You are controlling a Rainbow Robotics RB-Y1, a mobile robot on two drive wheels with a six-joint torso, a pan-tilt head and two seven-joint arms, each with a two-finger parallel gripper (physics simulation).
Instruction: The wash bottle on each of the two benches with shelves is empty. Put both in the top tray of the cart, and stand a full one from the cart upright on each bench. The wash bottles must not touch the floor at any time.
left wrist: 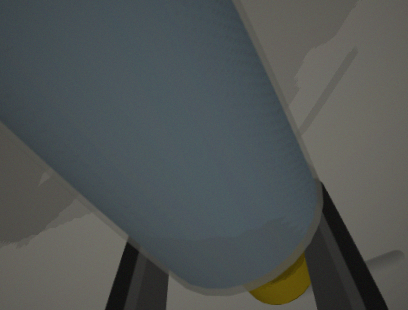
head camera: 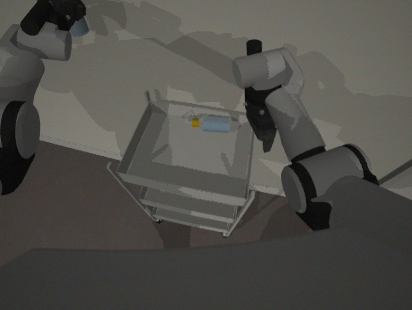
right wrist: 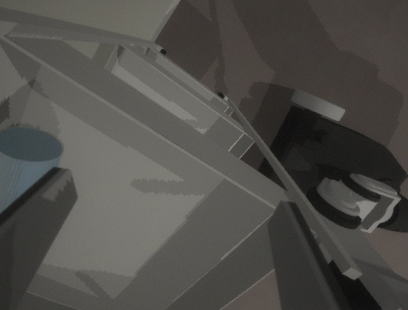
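Pixels of known places: left gripper, fingertip midpoint: [left wrist: 231, 201]; right gripper, fingertip midpoint: [head camera: 259, 137] [right wrist: 176, 199]; robot's base, link origin: [right wrist: 276, 152].
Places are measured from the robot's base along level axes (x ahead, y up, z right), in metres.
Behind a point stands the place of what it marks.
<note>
A wash bottle with a blue body [head camera: 216, 124] {x 0.629, y 0.716, z 0.093 m} [right wrist: 30, 150] {x 0.632, y 0.705, z 0.144 m} and a yellow cap lies on its side in the top tray of the cart [head camera: 185, 182] {x 0.428, y 0.663, z -0.033 m} [right wrist: 150, 112] {x 0.532, y 0.698, z 0.214 m}, near the tray's far wall in the head view. My left gripper [left wrist: 231, 201] {x 0.820, y 1.142, z -0.342 m} is shut on another blue wash bottle [head camera: 80, 26] {x 0.785, y 1.063, z -0.325 m} [left wrist: 165, 125] {x 0.778, y 1.079, z -0.353 m}, whose yellow cap shows between the fingers in the left wrist view. It is at the top left of the head view, apart from the cart. My right gripper [head camera: 268, 145] [right wrist: 176, 199] {x 0.499, y 0.803, z 0.210 m} is open and empty, beside the tray's right side in the head view. The benches do not show.
The cart's lower shelves [head camera: 187, 205] {x 0.428, y 0.398, z -0.045 m} show below the top tray. A pale wall [head camera: 150, 65] {x 0.801, y 0.875, z -0.137 m} stands behind the cart, with brown floor [head camera: 75, 200] {x 0.619, y 0.001, z -0.881 m} in front. My dark wheeled base [right wrist: 330, 145] {x -0.098, y 0.169, z 0.148 m} stands near the cart in the right wrist view.
</note>
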